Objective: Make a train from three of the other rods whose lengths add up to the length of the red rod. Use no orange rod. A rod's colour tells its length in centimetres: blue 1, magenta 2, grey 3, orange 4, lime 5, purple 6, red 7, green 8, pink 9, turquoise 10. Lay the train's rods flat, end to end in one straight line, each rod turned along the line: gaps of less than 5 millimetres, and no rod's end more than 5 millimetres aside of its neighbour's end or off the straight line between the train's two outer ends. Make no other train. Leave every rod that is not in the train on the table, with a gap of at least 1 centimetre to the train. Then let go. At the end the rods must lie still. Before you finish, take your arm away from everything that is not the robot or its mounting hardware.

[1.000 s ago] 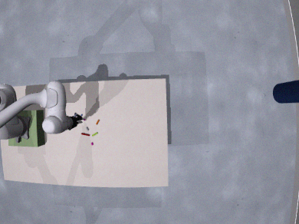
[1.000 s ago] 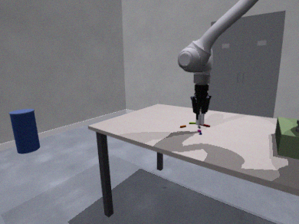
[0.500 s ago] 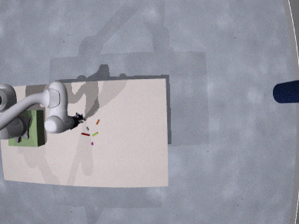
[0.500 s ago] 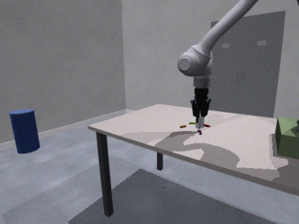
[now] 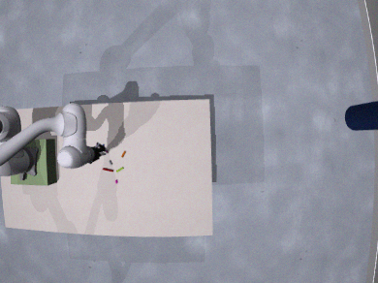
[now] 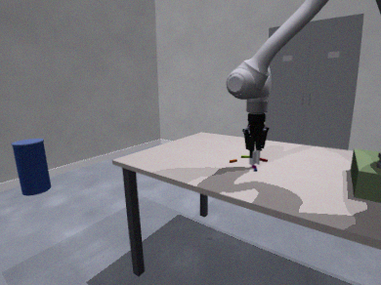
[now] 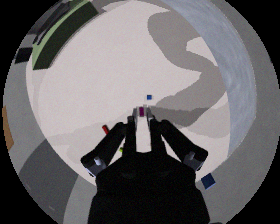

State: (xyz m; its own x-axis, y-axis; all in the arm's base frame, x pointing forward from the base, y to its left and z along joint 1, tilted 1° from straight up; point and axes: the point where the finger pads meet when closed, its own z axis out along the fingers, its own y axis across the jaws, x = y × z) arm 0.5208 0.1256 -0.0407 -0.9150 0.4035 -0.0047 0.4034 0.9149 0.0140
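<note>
The blue rod is 5 cm below my hand, 3 cm to the left of it and 2 cm behind it. From my hand the other things lie so: orange rod 12 cm ahead, 5 cm below; grey rod 7 cm to the right, 5 cm below, 4 cm ahead; red rod 12 cm to the right, 5 cm below, 2 cm ahead.
</note>
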